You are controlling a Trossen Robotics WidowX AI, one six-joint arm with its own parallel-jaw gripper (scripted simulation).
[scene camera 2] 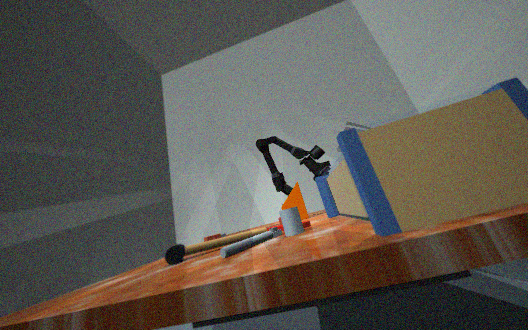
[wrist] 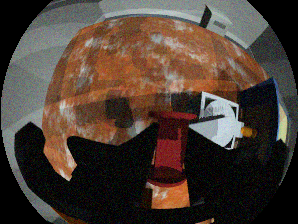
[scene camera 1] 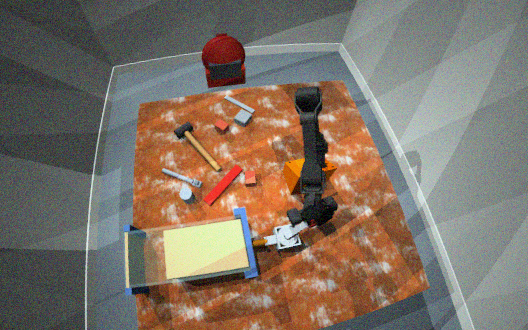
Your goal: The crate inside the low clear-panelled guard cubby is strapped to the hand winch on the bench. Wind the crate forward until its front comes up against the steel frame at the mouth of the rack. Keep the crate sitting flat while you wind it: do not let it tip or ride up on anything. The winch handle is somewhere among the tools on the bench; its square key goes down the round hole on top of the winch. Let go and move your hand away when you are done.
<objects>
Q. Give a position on a blue steel frame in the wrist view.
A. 263, 93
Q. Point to a red knob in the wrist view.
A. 172, 133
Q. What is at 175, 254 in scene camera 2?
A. A hammer.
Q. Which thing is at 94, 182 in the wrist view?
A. My gripper.
</objects>
